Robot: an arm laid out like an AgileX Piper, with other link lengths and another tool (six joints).
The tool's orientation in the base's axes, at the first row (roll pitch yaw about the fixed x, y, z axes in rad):
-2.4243, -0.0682, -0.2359
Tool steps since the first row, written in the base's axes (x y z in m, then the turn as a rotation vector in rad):
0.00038, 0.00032, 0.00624, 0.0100, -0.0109, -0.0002
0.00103, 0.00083, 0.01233, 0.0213, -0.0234, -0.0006
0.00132, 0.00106, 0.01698, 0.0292, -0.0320, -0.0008
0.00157, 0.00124, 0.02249, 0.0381, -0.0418, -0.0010
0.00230, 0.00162, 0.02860, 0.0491, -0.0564, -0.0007
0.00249, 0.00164, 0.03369, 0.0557, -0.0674, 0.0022
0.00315, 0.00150, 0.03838, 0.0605, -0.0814, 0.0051
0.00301, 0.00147, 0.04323, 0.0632, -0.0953, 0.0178
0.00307, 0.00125, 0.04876, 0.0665, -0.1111, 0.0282
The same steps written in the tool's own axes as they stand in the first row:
0.00072, -0.00438, -0.00441, 0.0122, 0.0069, -0.0046
0.00165, -0.00884, -0.00854, 0.0261, 0.0150, -0.0099
0.00219, -0.01210, -0.01183, 0.0357, 0.0204, -0.0135
0.00277, -0.01588, -0.01581, 0.0466, 0.0267, -0.0177
0.00380, -0.02027, -0.02002, 0.0607, 0.0359, -0.0248
0.00433, -0.02364, -0.02379, 0.0699, 0.0413, -0.0326
0.00532, -0.02670, -0.02727, 0.0780, 0.0491, -0.0426
0.00552, -0.02984, -0.03097, 0.0847, 0.0508, -0.0603
0.00601, -0.03331, -0.03525, 0.0923, 0.0553, -0.0773

